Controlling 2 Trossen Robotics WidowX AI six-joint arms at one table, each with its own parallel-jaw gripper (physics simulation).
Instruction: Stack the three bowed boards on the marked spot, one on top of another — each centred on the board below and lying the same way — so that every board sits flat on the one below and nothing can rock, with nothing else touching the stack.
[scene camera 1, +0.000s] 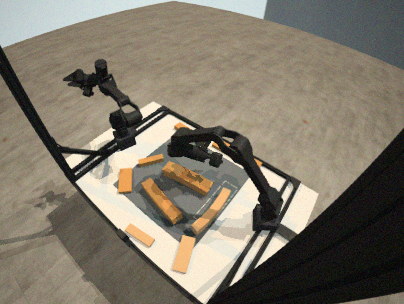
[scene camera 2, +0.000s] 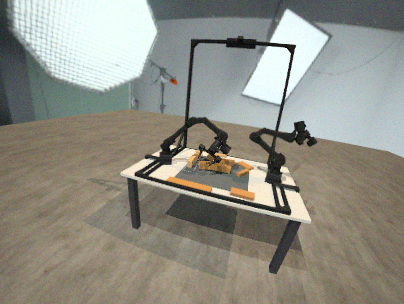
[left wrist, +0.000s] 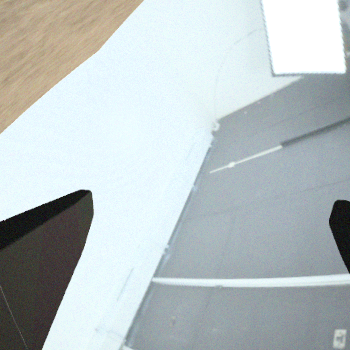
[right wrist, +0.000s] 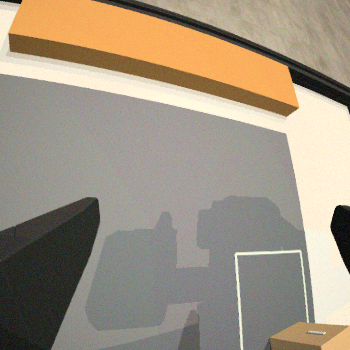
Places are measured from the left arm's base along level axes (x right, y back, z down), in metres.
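Pixels of known places: left gripper, fingertip midpoint: (scene camera 1: 65, 82) (scene camera 2: 309, 131) (left wrist: 216, 207); right gripper, fingertip midpoint: (scene camera 2: 202, 162) (right wrist: 219, 213); left arm's base at its link origin: (scene camera 1: 122, 133) (scene camera 2: 274, 172); right arm's base at its link origin: (scene camera 1: 268, 214) (scene camera 2: 165, 153).
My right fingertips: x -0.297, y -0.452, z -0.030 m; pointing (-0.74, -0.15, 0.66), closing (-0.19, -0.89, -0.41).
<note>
Ahead of a thing's pixels: the offset from my right fingertips to its middle. "pt": to the spot under its first point.
Three thick orange boards lie apart on the grey mat in scene camera 1: one {dz +0.076, dx +0.143, dy +0.031 m} (scene camera 1: 187, 179) at the middle, one {dz +0.068, dx +0.306, dy -0.007 m} (scene camera 1: 159, 199) lower left of it, and a bowed one {dz +0.073, dx +0.145, dy -0.174 m} (scene camera 1: 212, 211) at the right, which overlaps the pale outline of the marked spot in the picture. The outline {pt dz +0.098, dx -0.026, dy -0.108 m} (right wrist: 267, 252) also shows in the right wrist view, beside a board end {pt dz +0.060, dx +0.042, dy -0.123 m} (right wrist: 305, 344). My right gripper (scene camera 1: 195, 156) (scene camera 2: 209, 154) (right wrist: 219, 213) is open, above the mat near the middle board. My left gripper (scene camera 1: 71, 82) (scene camera 2: 308, 135) (left wrist: 216, 207) is open and raised outside the table, facing the room.
A long curved orange piece {dz +0.094, dx -0.180, dy +0.022 m} (scene camera 2: 190, 184) (right wrist: 150, 45) lies along the table's edge. Other orange pieces {dz +0.085, dx +0.234, dy +0.231 m} (scene camera 1: 151, 160) {dz +0.091, dx +0.399, dy +0.192 m} (scene camera 1: 125, 180) {dz +0.095, dx +0.461, dy -0.097 m} (scene camera 1: 139, 235) {dz +0.092, dx +0.347, dy -0.264 m} (scene camera 1: 184, 254) {dz +0.090, dx -0.045, dy +0.332 m} (scene camera 2: 242, 193) lie around the mat. Black frame rails and posts border the table. My right arm hides part of the table in scene camera 1.
</note>
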